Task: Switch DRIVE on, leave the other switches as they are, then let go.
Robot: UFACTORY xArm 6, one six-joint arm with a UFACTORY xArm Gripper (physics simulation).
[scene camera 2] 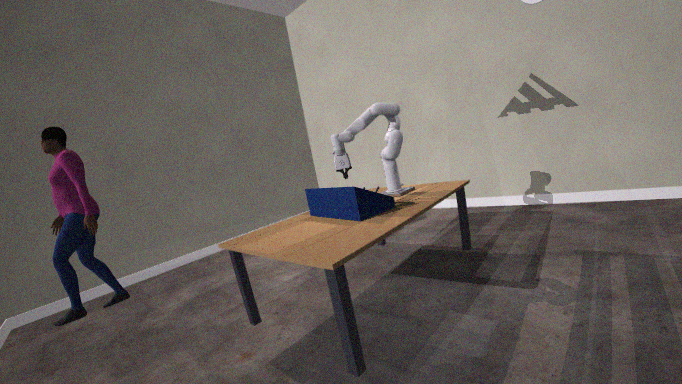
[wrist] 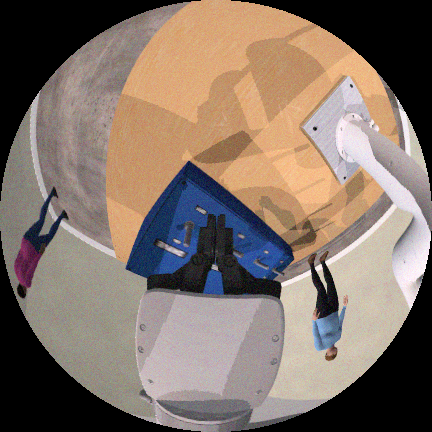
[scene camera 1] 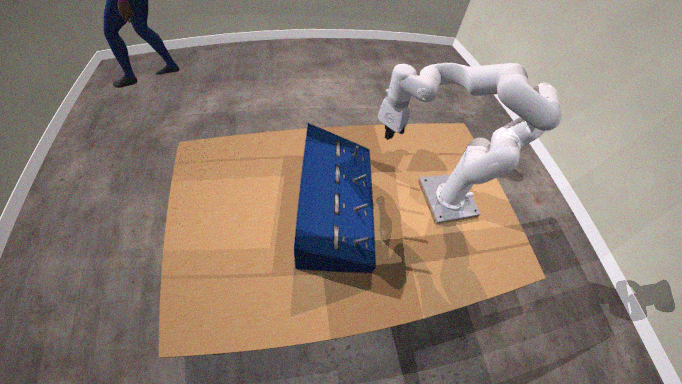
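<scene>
My own gripper (scene camera 1: 388,137) is visible to me, and the wrist view (wrist: 216,222) has the gripper as well. I also see a blue sloped switch panel (wrist: 191,195).
</scene>
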